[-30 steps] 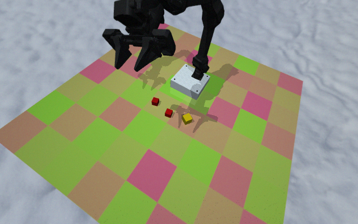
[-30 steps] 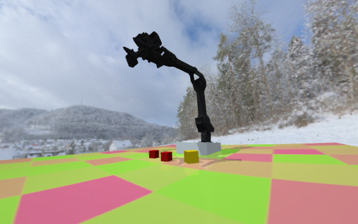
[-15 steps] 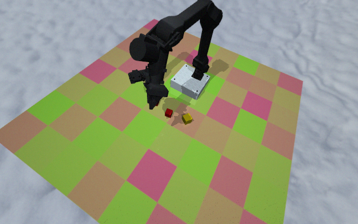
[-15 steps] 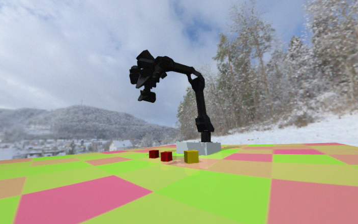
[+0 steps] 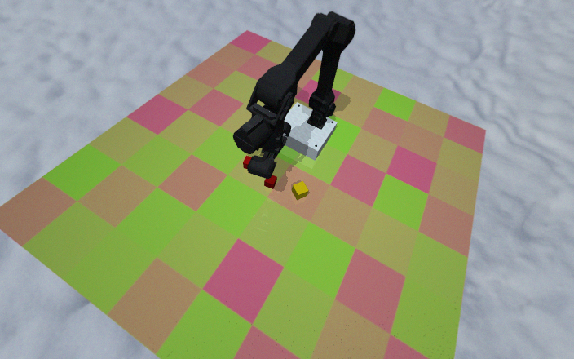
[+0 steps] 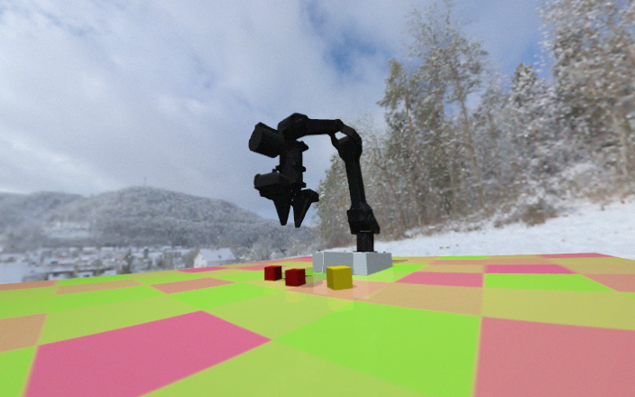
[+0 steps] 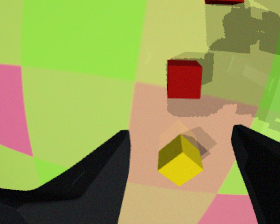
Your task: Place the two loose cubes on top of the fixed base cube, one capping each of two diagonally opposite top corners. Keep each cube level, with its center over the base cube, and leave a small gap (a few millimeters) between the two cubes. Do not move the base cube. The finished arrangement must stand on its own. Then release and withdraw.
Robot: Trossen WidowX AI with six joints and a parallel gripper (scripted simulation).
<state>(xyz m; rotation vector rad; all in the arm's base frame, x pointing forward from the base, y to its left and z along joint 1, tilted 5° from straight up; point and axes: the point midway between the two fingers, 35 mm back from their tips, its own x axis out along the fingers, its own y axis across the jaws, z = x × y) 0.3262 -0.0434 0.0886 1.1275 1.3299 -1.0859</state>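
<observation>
Now: gripper tip 11 cm above the dark red cube and 1 cm past it. From my gripper tip the other things lie so: yellow base cube (11 cm below, 10 cm to the left, 3 cm behind).
</observation>
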